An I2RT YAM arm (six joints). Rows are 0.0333 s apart.
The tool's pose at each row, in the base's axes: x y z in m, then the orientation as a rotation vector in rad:
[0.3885, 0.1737, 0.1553, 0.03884, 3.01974, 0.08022]
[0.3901, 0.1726, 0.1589, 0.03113, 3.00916, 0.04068]
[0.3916, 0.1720, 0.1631, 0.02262, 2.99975, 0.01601]
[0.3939, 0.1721, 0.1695, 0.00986, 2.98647, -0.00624]
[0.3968, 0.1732, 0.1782, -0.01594, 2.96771, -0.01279]
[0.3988, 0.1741, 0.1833, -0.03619, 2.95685, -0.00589]
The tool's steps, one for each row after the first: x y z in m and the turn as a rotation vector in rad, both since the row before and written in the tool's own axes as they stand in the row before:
[-0.0020, -0.0009, -0.0034, 0.02553, -0.01162, -0.00688]
[-0.0021, -0.0005, -0.0040, 0.01581, -0.00980, -0.00679]
[-0.0032, 0.0002, -0.0060, 0.01407, -0.01345, -0.00955]
[-0.0042, 0.0011, -0.0082, 0.00301, -0.01877, -0.01753]
[-0.0029, 0.0008, -0.0047, -0.00573, -0.01080, -0.01318]

